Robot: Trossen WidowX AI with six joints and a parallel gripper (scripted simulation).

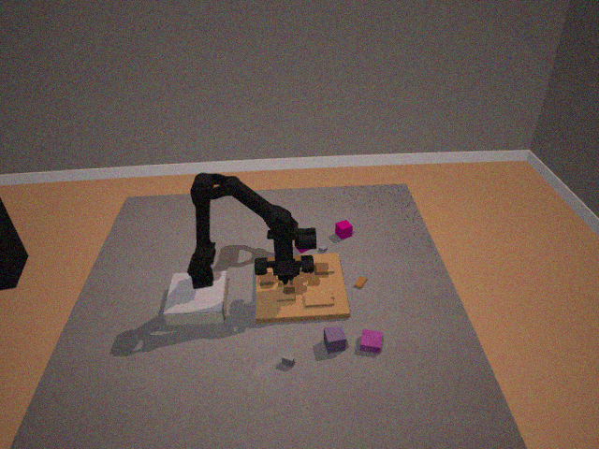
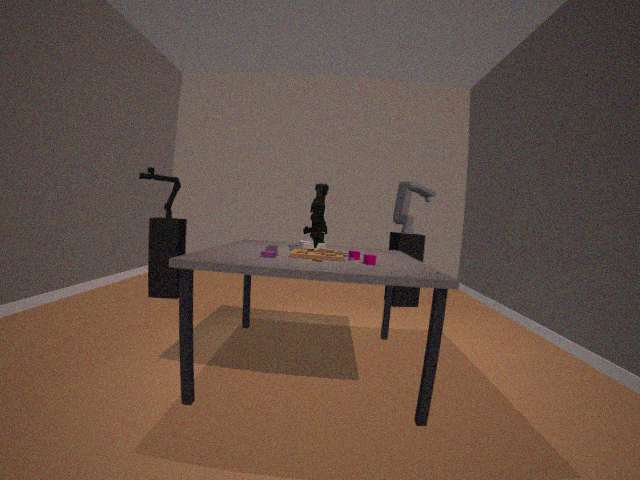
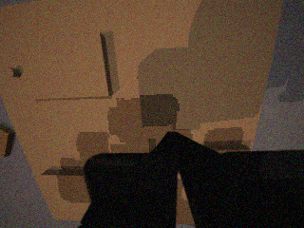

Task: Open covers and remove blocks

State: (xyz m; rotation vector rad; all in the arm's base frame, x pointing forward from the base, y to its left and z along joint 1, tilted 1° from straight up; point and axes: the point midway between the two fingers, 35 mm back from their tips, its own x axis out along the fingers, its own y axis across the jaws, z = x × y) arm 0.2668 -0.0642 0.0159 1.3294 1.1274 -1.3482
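Now: the tan puzzle board 40 mm ahead of my gripper tip and 20 mm below it. Also, from my gripper tip: small tan piece (260 mm ahead, 40 mm below, 20 mm to the right); then small grey piece (280 mm to the right, 50 mm behind, 20 mm below); then purple block (250 mm to the right, 90 mm ahead, 10 mm below).
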